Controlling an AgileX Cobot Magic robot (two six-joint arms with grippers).
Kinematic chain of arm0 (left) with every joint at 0, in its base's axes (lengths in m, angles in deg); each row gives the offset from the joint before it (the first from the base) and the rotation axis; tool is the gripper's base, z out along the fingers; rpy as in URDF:
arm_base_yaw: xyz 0 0 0.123 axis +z
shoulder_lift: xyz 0 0 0 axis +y
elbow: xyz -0.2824 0 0.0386 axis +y
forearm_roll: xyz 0.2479 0 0.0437 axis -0.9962 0 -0.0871
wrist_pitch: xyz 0 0 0 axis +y
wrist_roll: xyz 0.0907 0 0.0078 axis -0.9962 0 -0.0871
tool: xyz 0 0 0 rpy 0 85 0
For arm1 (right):
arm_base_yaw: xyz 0 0 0.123 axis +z
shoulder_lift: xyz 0 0 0 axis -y
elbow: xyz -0.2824 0 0.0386 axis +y
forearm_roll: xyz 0.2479 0 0.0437 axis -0.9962 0 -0.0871
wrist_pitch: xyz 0 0 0 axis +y
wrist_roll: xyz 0.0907 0 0.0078 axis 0.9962 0 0.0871
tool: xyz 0 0 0 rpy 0 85 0
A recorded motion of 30 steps. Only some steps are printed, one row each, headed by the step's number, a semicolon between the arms.
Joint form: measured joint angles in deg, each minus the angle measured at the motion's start. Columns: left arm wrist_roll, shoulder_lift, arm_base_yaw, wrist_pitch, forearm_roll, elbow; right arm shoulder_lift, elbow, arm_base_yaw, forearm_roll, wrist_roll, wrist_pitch.
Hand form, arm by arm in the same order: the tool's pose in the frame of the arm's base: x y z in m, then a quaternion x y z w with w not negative. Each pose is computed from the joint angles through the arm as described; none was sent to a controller.
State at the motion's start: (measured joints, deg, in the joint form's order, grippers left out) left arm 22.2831 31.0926 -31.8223 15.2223 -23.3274 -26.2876; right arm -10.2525 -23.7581 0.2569 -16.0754 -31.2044 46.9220
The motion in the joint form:
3: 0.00 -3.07 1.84 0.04 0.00 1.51; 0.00 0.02 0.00 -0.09 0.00 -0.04
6: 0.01 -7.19 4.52 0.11 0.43 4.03; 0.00 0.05 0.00 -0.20 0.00 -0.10
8: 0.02 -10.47 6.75 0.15 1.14 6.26; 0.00 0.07 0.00 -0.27 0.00 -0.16
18: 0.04 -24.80 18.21 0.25 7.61 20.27; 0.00 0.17 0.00 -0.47 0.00 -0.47
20: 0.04 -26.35 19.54 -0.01 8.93 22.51; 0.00 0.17 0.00 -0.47 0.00 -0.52
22: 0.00 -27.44 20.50 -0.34 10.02 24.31; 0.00 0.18 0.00 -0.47 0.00 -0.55
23: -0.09 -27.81 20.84 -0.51 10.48 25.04; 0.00 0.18 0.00 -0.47 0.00 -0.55
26: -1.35 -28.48 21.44 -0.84 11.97 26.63; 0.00 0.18 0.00 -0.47 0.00 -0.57
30: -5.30 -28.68 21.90 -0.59 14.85 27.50; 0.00 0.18 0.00 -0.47 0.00 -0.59
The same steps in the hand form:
3: 0.0977 -0.0453 0.2999 0.17160 0.75933 -0.12111 0.61587; 0.0390 0.0187 0.2706 -0.20169 0.82669 -0.00286 0.52526
6: 0.0891 -0.0354 0.2922 0.14888 0.75578 -0.11235 0.62771; 0.0390 0.0188 0.2706 -0.20132 0.82654 -0.00203 0.52564
8: 0.0825 -0.0285 0.2841 0.12893 0.75413 -0.10671 0.63504; 0.0391 0.0189 0.2706 -0.20104 0.82636 -0.00155 0.52604
18: 0.0608 -0.0079 0.2186 0.02006 0.76672 -0.08822 0.63557; 0.0394 0.0190 0.2705 -0.19989 0.82549 -0.00041 0.52784
20: 0.0595 -0.0068 0.2073 0.00519 0.76993 -0.08978 0.63176; 0.0394 0.0190 0.2706 -0.19977 0.82529 -0.00053 0.52819
22: 0.0587 -0.0062 0.1982 -0.00587 0.77246 -0.09170 0.62838; 0.0395 0.0190 0.2706 -0.19970 0.82522 -0.00058 0.52833
23: 0.0586 -0.0061 0.1945 -0.00960 0.77365 -0.09244 0.62676; 0.0395 0.0190 0.2706 -0.19970 0.82522 -0.00058 0.52833
26: 0.0582 -0.0061 0.1862 -0.01227 0.77734 -0.09209 0.62219; 0.0395 0.0190 0.2706 -0.19965 0.82514 -0.00062 0.52847
30: 0.0579 -0.0067 0.1806 -0.00375 0.78311 -0.08660 0.61581; 0.0395 0.0190 0.2706 -0.19960 0.82506 -0.00067 0.52861

